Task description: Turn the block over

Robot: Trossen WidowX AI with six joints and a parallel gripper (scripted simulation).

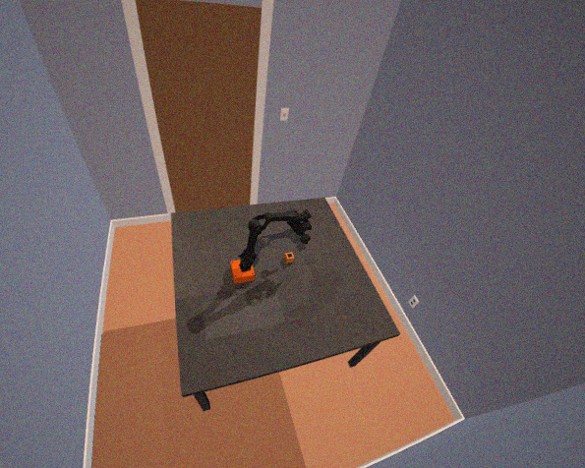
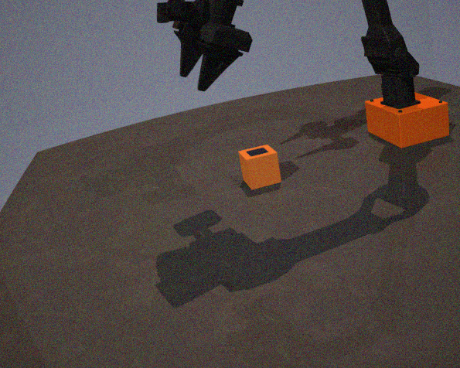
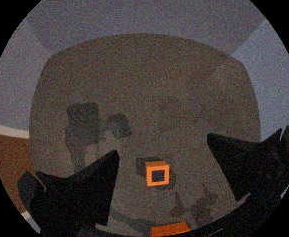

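The orange block lies 80 mm behind my gripper tip, 10 mm to the right of it and 150 mm below it.
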